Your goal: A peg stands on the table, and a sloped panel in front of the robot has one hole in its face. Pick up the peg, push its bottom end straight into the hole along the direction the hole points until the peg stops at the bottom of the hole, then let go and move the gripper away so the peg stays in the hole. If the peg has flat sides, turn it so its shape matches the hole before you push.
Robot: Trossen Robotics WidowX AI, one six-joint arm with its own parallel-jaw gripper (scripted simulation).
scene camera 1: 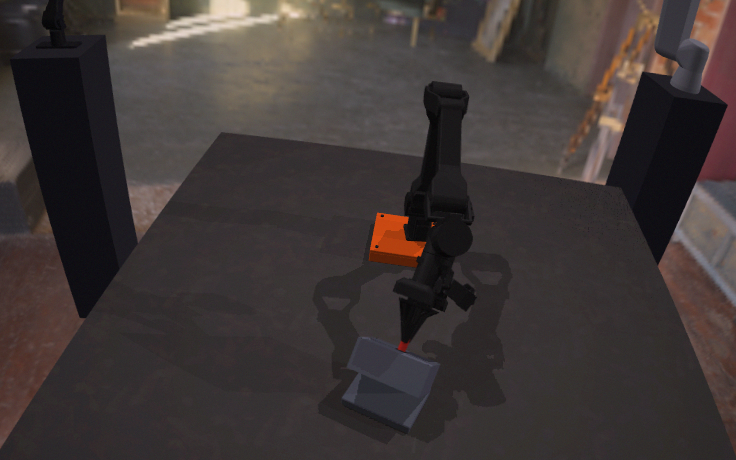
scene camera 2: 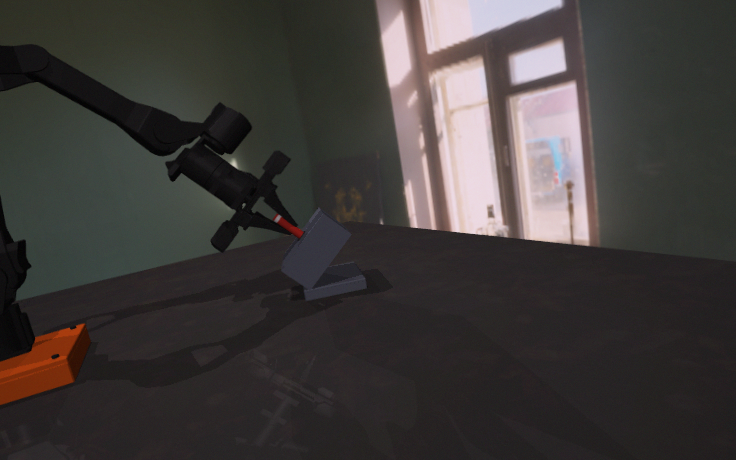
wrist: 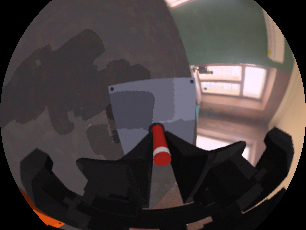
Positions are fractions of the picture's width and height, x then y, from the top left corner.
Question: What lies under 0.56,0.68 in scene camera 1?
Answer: The gripper.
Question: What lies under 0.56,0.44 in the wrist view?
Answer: A grey sloped panel.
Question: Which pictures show the gripper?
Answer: Scene camera 1, scene camera 2 and the wrist view: all of them.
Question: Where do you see a grey sloped panel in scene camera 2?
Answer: At 0.42,0.57
